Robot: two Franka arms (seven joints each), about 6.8 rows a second.
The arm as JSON. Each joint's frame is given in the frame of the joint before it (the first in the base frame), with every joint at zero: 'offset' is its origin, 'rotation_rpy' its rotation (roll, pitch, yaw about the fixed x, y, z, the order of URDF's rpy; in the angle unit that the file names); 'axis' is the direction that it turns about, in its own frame. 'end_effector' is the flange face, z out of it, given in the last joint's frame.
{
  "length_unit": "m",
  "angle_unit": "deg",
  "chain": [
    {
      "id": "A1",
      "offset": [
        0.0,
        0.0,
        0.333
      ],
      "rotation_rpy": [
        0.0,
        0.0,
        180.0
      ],
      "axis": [
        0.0,
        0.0,
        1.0
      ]
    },
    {
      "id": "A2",
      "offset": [
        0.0,
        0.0,
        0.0
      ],
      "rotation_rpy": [
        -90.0,
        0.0,
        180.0
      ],
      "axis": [
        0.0,
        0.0,
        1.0
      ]
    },
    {
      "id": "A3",
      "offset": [
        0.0,
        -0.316,
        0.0
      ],
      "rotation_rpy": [
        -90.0,
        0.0,
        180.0
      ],
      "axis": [
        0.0,
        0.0,
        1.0
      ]
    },
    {
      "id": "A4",
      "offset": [
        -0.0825,
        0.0,
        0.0
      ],
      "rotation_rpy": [
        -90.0,
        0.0,
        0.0
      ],
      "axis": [
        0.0,
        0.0,
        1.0
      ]
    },
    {
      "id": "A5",
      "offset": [
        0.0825,
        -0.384,
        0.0
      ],
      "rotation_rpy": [
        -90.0,
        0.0,
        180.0
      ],
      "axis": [
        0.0,
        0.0,
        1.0
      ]
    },
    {
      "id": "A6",
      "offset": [
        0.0,
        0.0,
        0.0
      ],
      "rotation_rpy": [
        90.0,
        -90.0,
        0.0
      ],
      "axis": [
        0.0,
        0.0,
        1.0
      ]
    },
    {
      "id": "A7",
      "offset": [
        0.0,
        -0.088,
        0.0
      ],
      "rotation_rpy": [
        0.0,
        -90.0,
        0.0
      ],
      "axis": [
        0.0,
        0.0,
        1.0
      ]
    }
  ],
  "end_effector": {
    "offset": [
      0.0,
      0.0,
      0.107
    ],
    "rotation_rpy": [
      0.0,
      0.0,
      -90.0
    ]
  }
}
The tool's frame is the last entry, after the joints.
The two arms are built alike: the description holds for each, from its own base.
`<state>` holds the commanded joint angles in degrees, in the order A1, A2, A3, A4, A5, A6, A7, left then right.
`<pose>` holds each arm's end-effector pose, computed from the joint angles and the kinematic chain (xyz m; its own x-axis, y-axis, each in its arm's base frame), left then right.
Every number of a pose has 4 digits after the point.
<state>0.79 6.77 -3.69 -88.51 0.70 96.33 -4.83 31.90 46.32 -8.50 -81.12 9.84 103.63 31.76</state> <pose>0.5984 -0.0270 0.5787 0.9993 0.0329 0.0189 0.0330 -0.9995 -0.0030 0.6109 0.2973 0.1942 0.9108 -0.2164 -0.3516 -0.1602 -0.9701 0.1822</pose>
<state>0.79 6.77 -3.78 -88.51 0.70 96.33 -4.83 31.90 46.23 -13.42 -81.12 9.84 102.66 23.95</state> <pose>0.5984 -0.0279 0.5787 0.9993 0.0314 0.0189 0.0314 -0.9995 -0.0028 0.6297 0.2528 0.2005 0.9235 -0.1581 -0.3495 -0.0962 -0.9775 0.1878</pose>
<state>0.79 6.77 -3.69 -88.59 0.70 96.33 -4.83 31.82 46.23 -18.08 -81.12 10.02 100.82 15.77</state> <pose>0.5983 -0.0270 0.5780 0.9993 0.0329 0.0175 0.0330 -0.9995 -0.0031 0.6428 0.2087 0.2075 0.9242 -0.0949 -0.3700 -0.0242 -0.9813 0.1911</pose>
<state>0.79 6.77 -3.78 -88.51 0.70 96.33 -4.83 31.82 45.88 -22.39 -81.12 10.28 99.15 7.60</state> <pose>0.5984 -0.0279 0.5787 0.9993 0.0314 0.0189 0.0314 -0.9995 -0.0028 0.6528 0.1693 0.2202 0.9207 -0.0252 -0.3894 0.0497 -0.9822 0.1811</pose>
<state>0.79 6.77 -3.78 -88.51 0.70 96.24 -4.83 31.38 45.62 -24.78 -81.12 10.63 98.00 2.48</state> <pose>0.5982 -0.0279 0.5785 0.9994 0.0314 0.0173 0.0314 -0.9995 -0.0029 0.6580 0.1427 0.2286 0.9141 0.0149 -0.4053 0.0897 -0.9820 0.1662</pose>
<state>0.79 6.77 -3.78 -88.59 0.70 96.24 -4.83 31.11 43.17 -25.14 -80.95 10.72 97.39 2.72</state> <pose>0.5981 -0.0279 0.5778 0.9994 0.0314 0.0159 0.0314 -0.9995 -0.0031 0.6620 0.1387 0.2575 0.9267 0.0084 -0.3757 0.0704 -0.9859 0.1515</pose>
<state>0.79 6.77 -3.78 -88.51 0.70 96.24 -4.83 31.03 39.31 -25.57 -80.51 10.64 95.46 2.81</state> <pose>0.5982 -0.0279 0.5785 0.9994 0.0314 0.0173 0.0314 -0.9995 -0.0029 0.6635 0.1361 0.3033 0.9392 0.0089 -0.3433 0.0559 -0.9903 0.1274</pose>
